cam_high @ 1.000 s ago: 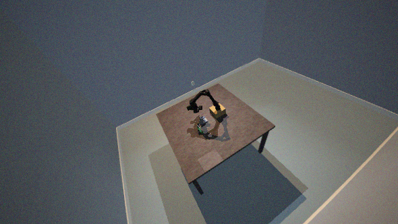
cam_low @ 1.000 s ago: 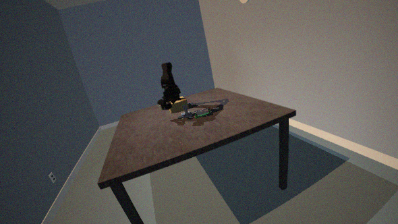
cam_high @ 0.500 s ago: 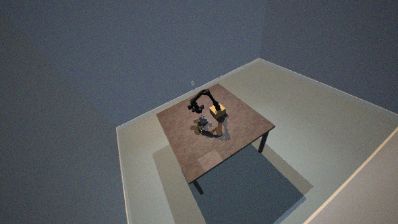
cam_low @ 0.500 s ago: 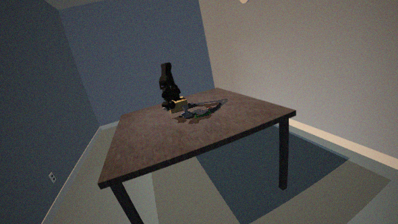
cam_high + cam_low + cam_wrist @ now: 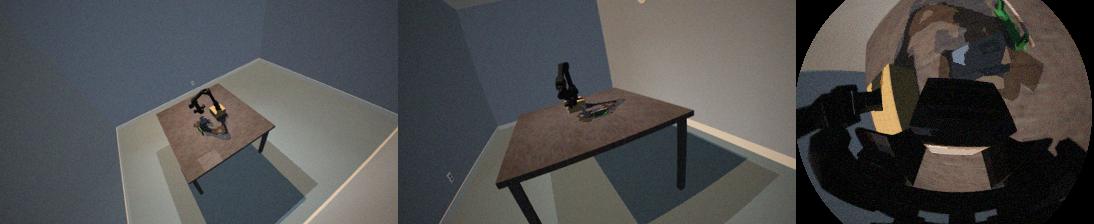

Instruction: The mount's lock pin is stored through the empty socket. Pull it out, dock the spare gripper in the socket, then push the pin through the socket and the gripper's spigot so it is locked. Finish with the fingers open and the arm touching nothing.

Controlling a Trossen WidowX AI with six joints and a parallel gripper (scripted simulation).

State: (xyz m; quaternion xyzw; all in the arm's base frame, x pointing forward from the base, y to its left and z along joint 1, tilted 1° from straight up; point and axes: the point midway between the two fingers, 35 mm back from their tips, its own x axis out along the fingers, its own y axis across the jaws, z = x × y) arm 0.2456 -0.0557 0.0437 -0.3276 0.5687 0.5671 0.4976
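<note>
Now: gripper tip 1 cm to the left of the spare gripper and 1 cm below it. From my gripper tip the other things lie so: grey post (4 cm ahead, 9 cm to the left, 5 cm below); then green strip (14 cm ahead, 21 cm to the left, 8 cm below).
</note>
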